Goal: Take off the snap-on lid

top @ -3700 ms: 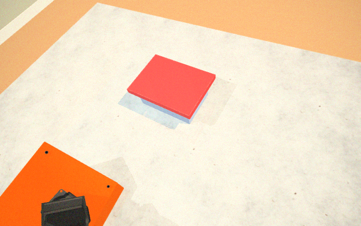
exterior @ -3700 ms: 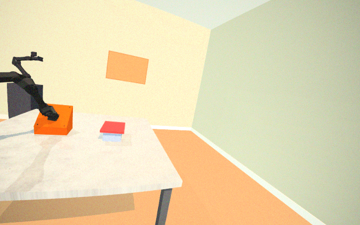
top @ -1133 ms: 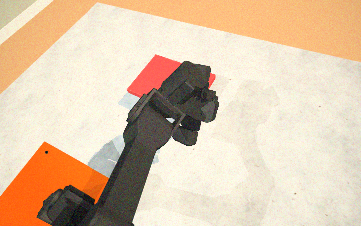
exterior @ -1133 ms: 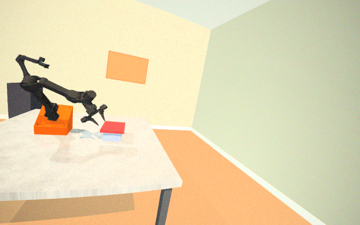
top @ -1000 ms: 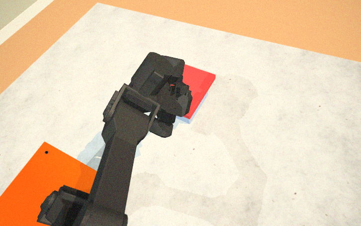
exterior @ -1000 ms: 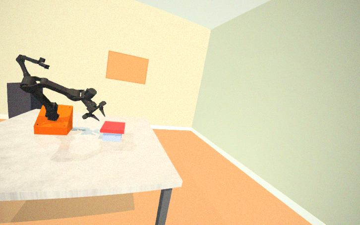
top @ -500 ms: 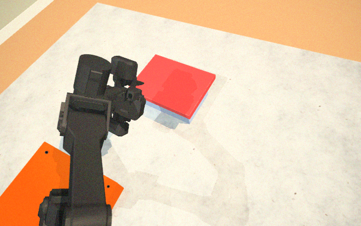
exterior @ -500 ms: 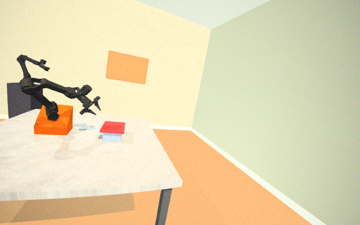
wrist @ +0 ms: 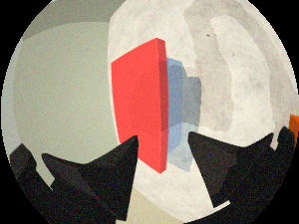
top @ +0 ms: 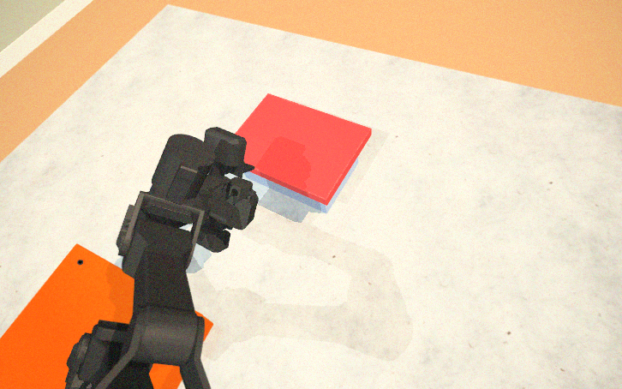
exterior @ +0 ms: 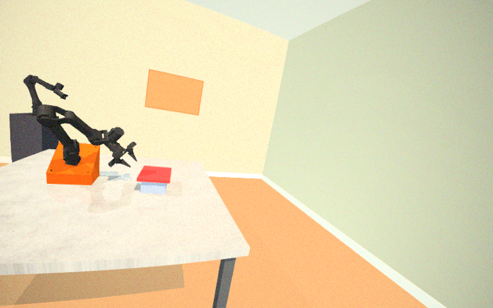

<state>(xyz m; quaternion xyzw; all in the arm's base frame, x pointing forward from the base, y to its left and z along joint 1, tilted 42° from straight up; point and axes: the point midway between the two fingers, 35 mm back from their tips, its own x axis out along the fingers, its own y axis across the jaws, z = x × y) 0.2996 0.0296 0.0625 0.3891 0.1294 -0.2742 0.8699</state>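
My gripper tip is 13 cm short of the red lid and 4 cm above it. Round my gripper tip: storage box: 13 cm ahead, 9 cm below.
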